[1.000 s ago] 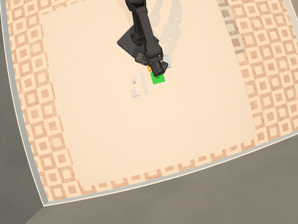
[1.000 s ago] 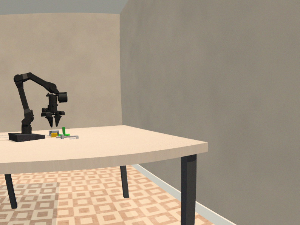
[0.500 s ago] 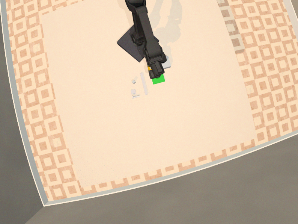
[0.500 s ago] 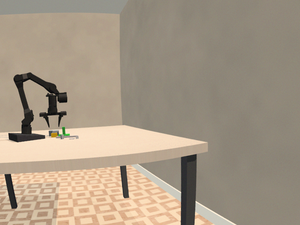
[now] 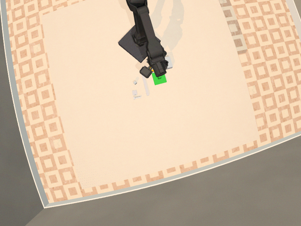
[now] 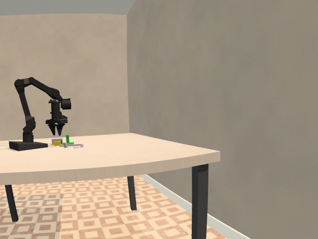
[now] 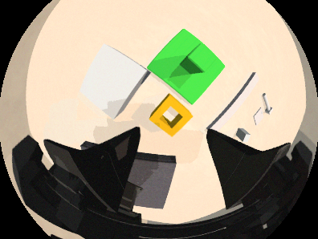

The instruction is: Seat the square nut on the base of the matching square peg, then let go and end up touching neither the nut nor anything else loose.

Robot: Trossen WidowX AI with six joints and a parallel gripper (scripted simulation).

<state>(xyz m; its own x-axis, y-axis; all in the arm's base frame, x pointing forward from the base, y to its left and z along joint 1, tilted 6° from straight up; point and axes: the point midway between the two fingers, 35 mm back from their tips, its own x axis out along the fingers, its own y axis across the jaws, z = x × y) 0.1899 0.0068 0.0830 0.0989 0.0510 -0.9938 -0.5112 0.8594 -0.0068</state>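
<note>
Right now the grey block is 90 mm to the left of my hand and 80 mm below it. The rest, counted from my hand: long strip 90 mm below, 80 mm to the right, 80 mm ahead.
</note>
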